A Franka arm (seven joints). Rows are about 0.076 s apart.
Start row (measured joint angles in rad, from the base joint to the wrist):
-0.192, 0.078, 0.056, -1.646, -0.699, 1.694, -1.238
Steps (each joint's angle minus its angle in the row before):
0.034, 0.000, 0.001, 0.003, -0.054, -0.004, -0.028
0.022, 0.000, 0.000, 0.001, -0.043, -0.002, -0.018
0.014, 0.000, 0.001, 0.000, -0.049, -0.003, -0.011
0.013, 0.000, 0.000, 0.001, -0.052, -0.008, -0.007
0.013, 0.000, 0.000, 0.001, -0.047, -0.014, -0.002
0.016, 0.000, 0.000, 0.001, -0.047, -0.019, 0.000
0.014, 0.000, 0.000, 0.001, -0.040, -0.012, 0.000
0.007, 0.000, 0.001, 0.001, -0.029, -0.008, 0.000
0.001, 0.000, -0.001, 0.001, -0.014, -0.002, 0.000
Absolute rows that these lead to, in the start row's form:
-0.158, 0.078, 0.057, -1.643, -0.753, 1.690, -1.266
-0.136, 0.078, 0.057, -1.642, -0.796, 1.688, -1.284
-0.122, 0.078, 0.058, -1.642, -0.845, 1.685, -1.295
-0.109, 0.078, 0.058, -1.641, -0.897, 1.677, -1.302
-0.096, 0.078, 0.058, -1.640, -0.944, 1.663, -1.304
-0.080, 0.078, 0.058, -1.639, -0.991, 1.644, -1.304
-0.066, 0.078, 0.058, -1.638, -1.031, 1.632, -1.304
-0.059, 0.078, 0.059, -1.637, -1.060, 1.624, -1.304
-0.058, 0.078, 0.058, -1.636, -1.074, 1.622, -1.304

